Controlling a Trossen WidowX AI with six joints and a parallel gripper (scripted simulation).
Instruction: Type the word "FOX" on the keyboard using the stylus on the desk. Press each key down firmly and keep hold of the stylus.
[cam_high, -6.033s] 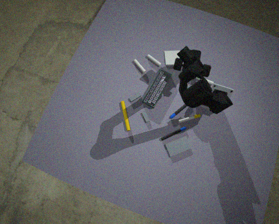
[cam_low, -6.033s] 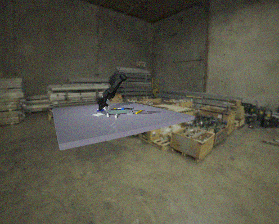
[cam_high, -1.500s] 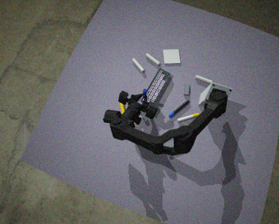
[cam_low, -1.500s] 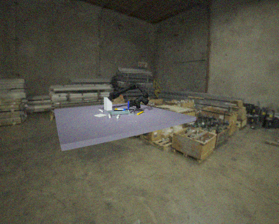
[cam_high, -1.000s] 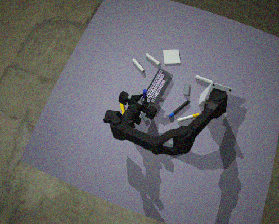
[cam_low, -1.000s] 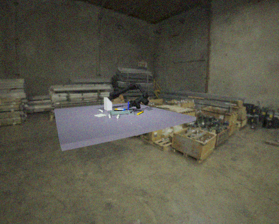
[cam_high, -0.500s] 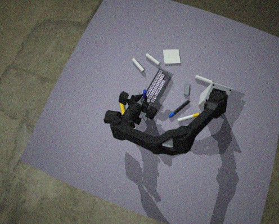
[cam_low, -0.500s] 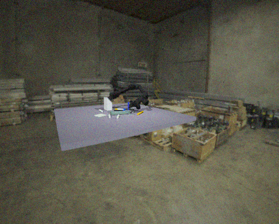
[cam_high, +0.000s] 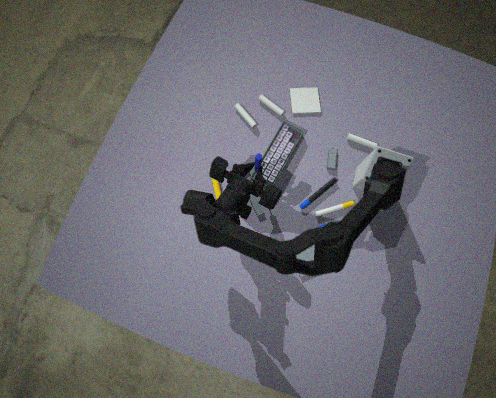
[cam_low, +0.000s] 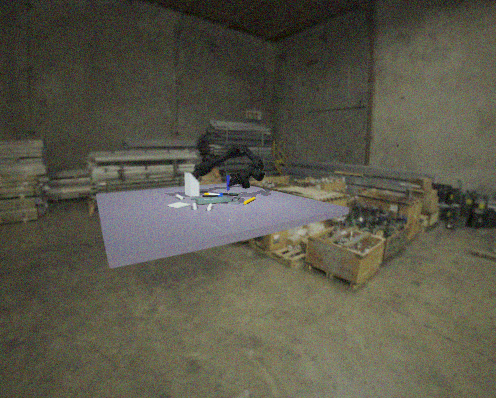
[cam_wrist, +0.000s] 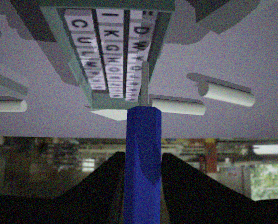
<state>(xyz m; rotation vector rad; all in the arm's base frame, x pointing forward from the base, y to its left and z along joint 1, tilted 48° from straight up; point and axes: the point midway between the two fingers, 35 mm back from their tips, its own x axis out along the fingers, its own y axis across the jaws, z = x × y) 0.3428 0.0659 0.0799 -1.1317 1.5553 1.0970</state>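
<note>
Now: the o key 40 mm behind my gripper tip, 80 mm to the right of it and 90 mm below it. From my gripper tip the other things lie so: x key (70 mm behind, 100 mm to the right, 90 mm below); then stylus tip (50 mm below); then blue stylus (10 mm below).
</note>
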